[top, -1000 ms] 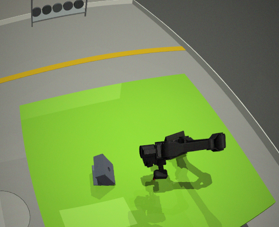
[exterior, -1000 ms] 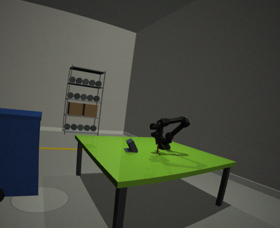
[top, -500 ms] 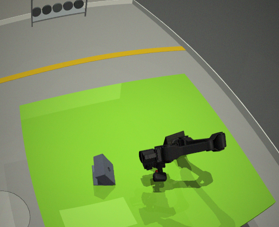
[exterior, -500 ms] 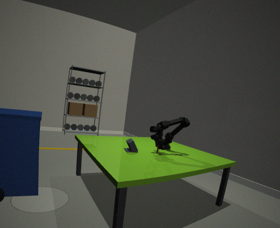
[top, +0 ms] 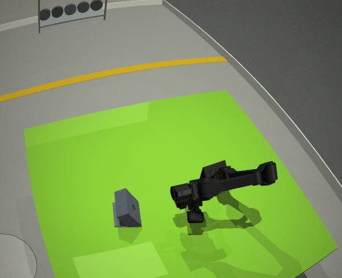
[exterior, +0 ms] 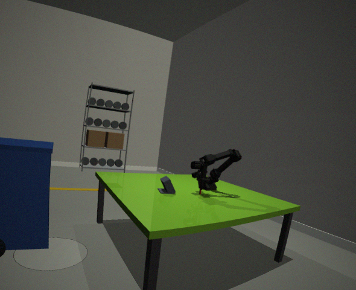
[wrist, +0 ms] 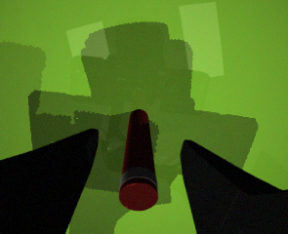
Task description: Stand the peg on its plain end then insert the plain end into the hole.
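The sloped panel lies 230 mm ahead of my gripper tip, 120 mm to the right of it and 10 mm above it. The rest, counted from my gripper tip: peg: 20 mm above.
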